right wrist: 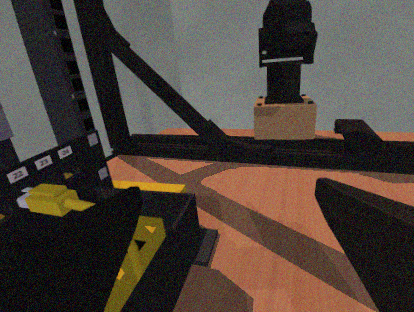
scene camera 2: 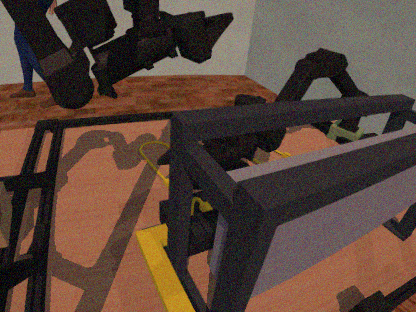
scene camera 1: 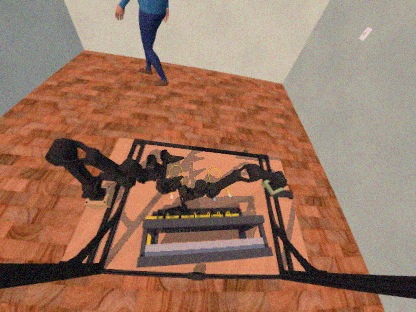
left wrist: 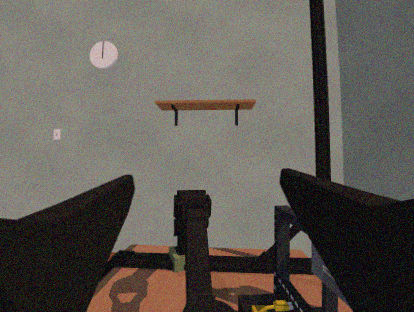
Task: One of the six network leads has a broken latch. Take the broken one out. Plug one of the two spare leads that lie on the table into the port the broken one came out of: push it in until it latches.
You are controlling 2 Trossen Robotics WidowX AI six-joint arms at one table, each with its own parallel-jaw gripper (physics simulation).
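Frame: origin at the left arm's base, x ahead, y left, z up, level; centimetres.
Where they show: left gripper, fingertip midpoint: [scene camera 2: 217, 14] [scene camera 1: 183, 166] [left wrist: 208, 178]; right gripper, fingertip midpoint: [right wrist: 227, 191] [scene camera 1: 164, 201]; left arm's base, link origin: [right wrist: 282, 100] [scene camera 1: 98, 194]; right arm's base, link origin: [scene camera 2: 348, 127] [scene camera 1: 274, 185].
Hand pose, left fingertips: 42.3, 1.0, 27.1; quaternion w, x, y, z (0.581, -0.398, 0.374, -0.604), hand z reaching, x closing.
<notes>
Each offset is from my left fingertips to the top centre of the thing, as dx, dy, dz. "spot": to the spot under its first point.
Two yellow spare leads @(spot: -3.9, +21.3, -34.3) [scene camera 1: 176, 166] @(spot: +21.7, +19.5, -34.6) [scene camera 1: 214, 168] lie looped on the table behind the rack; one also shows in scene camera 2 [scene camera 2: 154, 143]. Yellow leads @(spot: +1.7, -13.0, -27.4) [scene camera 1: 187, 216] run along the black patch panel at the rack. In the right wrist view a yellow plug @(spot: -6.7, -15.0, -25.8) [right wrist: 47, 200] with a clear tip is at the panel @(spot: -8.4, -17.6, -24.1) [right wrist: 30, 157], below labels 22 and 23. I cannot tell which latch is broken. My left gripper [left wrist: 208, 178] [scene camera 2: 170, 55] is open and empty, raised above the table. My right gripper [right wrist: 227, 191] is open and empty, its left finger close beside the panel's leads; scene camera 2 partly hides it.
A dark grey rack frame @(spot: +8.8, -19.1, -8.7) [scene camera 1: 205, 220] [scene camera 2: 300, 110] stands at the front, with a yellow bar @(spot: -15.8, -19.1, -30.9) [scene camera 2: 162, 265] beside it. Black frame rails [scene camera 1: 200, 148] border the table. The two arms are close together behind the rack. A person [scene camera 1: 151, 35] walks in the background.
</notes>
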